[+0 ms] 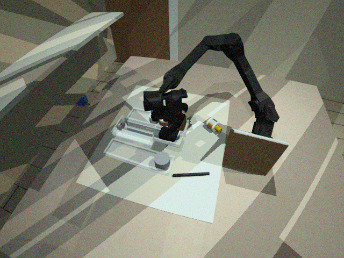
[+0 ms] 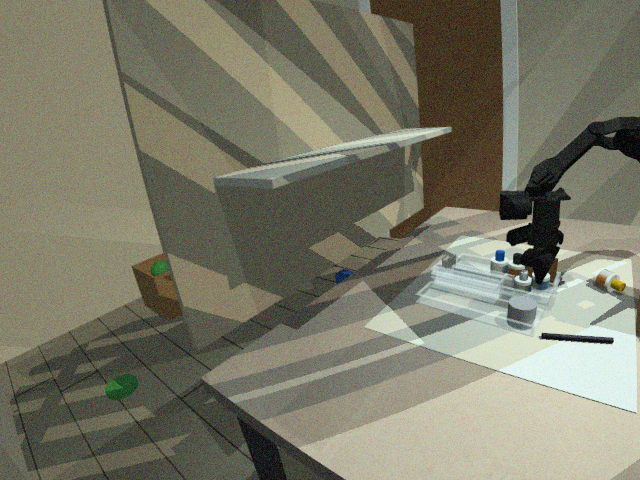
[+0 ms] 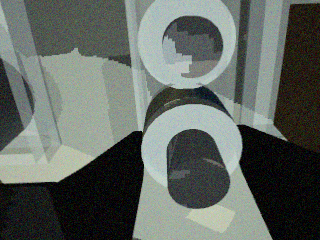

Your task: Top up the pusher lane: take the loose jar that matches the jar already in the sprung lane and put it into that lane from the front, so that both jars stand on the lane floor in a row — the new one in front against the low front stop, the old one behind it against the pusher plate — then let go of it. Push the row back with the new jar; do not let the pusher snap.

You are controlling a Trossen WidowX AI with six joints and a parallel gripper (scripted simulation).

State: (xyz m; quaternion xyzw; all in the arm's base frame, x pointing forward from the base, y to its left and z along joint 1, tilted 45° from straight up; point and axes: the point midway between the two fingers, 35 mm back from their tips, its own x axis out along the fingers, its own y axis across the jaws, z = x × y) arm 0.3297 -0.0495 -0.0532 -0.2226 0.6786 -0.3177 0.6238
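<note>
Now: the grey cylinder 20 mm ahead of my gripper tip, 120 mm to the left of it and 20 mm below it. Round my gripper tip: black rod 100 mm behind, 150 mm to the left, 50 mm below.
</note>
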